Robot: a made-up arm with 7 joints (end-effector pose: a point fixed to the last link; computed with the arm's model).
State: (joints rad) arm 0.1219 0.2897 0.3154 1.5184 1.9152 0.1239 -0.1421
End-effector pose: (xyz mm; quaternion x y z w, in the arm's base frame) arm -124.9 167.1 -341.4 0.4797 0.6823 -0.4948 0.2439
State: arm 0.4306 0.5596 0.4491 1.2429 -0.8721 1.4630 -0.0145
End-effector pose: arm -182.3 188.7 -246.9 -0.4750 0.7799 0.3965 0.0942
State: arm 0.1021 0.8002 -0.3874 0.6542 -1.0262 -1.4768 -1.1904
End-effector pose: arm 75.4 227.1 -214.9 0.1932 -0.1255 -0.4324 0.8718
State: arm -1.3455 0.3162 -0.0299 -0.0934 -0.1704 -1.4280 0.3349
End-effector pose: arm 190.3 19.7 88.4 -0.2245 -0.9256 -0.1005 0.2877
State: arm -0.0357 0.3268 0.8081 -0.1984 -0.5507 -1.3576 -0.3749
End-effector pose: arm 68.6 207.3 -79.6 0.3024 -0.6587 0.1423 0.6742
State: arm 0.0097 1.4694 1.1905 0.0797 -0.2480 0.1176 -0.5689
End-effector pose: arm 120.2 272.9 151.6 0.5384 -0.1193 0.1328 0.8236
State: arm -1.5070 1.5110 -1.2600 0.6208 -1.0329 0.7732 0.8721
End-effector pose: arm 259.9 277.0 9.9 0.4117 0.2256 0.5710 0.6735
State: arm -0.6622 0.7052 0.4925 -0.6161 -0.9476 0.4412 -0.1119
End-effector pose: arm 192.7 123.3 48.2 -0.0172 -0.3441 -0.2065 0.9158
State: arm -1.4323 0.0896 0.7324 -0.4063 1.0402 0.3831 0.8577
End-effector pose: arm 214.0 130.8 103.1 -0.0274 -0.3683 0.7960 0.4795
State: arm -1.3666 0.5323 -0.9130 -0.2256 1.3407 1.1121 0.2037
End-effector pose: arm 244.4 -49.3 41.0 0.5855 -0.4464 0.3886 0.5540
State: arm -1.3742 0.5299 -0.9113 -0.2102 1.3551 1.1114 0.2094
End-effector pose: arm 245.6 -49.5 42.5 0.5856 -0.4487 0.3977 0.5455
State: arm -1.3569 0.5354 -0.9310 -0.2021 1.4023 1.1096 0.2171
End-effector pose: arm 245.3 -49.5 36.3 0.5940 -0.4565 0.4042 0.5247
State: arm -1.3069 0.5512 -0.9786 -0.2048 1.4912 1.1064 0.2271
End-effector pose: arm 242.3 -49.2 19.8 0.6115 -0.4726 0.4044 0.4890
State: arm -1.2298 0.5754 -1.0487 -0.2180 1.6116 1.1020 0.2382
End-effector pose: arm 234.9 -48.4 -5.2 0.6325 -0.4971 0.3941 0.4445
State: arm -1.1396 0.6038 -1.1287 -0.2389 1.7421 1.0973 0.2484
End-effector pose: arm 222.7 -46.6 -33.6 0.6499 -0.5262 0.3731 0.4019
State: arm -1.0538 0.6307 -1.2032 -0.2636 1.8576 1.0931 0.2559
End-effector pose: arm 207.6 -44.2 -58.9 0.6598 -0.5536 0.3467 0.3713
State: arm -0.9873 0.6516 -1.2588 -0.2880 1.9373 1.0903 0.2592
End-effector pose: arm 193.8 -41.7 -76.7 0.6639 -0.5725 0.3229 0.3567
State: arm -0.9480 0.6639 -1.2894 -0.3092 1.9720 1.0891 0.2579
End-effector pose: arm 184.8 -40.0 -85.7 0.6654 -0.5799 0.3064 0.3565
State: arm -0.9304 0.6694 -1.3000 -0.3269 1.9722 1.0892 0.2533
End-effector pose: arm 180.7 -39.0 -88.4 0.6666 -0.5783 0.2968 0.3649
